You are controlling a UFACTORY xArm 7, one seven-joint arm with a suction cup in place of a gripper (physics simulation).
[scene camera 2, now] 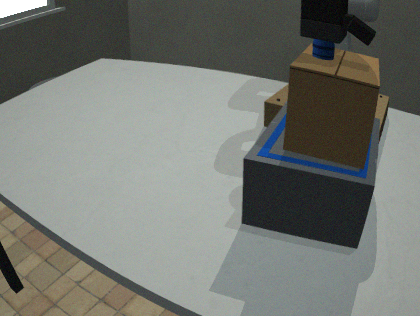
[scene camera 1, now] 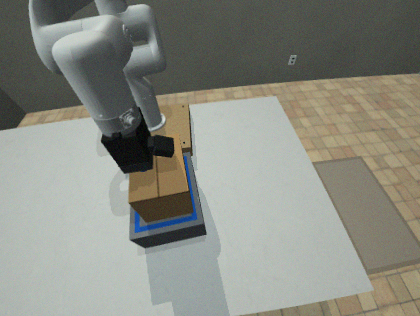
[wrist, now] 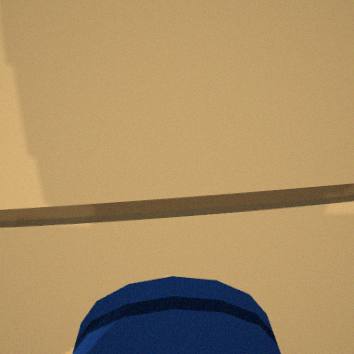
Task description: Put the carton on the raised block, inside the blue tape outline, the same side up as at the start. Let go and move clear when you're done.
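Frame: origin at the arm's base, x ahead, y left, z up, level; millimetres.
Seen in the pictures: end effector, tool point: (scene camera 2: 323, 64) (wrist: 173, 289); arm's base, origin of the base link: (scene camera 1: 152, 122).
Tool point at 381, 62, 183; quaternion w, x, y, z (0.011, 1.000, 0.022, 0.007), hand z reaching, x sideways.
Observation:
Pixels of each thing's top centre, then the offset from my tool point to it, as dx, dy, dz. "spot": a spot on its surface instead. Level surfaces: height alone.
- brown carton, middle of its top: (wrist: 169, 241) (scene camera 2: 339, 58) (scene camera 1: 155, 163) -2, +27, +15
- dark grey raised block, middle of its top: (scene camera 2: 325, 134) (scene camera 1: 163, 189) +0, +11, -122
- blue tape outline, surface spot: (scene camera 2: 310, 161) (scene camera 1: 163, 221) spot: +94, +13, -124
- white table, its level: dz -243
A brown carton (scene camera 1: 161, 207) (scene camera 2: 330, 110) (wrist: 175, 125) is upright, its seamed face on top, over the dark grey raised block (scene camera 1: 175, 237) (scene camera 2: 305, 200). Its lower edges appear within the blue tape outline (scene camera 1: 167, 223) (scene camera 2: 310, 161), whose front strip shows in front of it. Whether the carton's underside rests on the block or hangs slightly above it, I cannot tell. My suction cup (scene camera 1: 144, 170) (scene camera 2: 323, 50) (wrist: 175, 325) is pressed on the carton's top, to one side of the seam, and holds it. The far part of the outline is hidden behind the carton.
The tan base plate (scene camera 1: 184, 120) (scene camera 2: 272, 111) of the arm is right behind the block. The white table (scene camera 1: 260, 210) (scene camera 2: 150, 150) surrounds both. A flat grey-brown mat (scene camera 1: 365, 215) lies on the tiled floor beyond the table's right edge in the first scene view.

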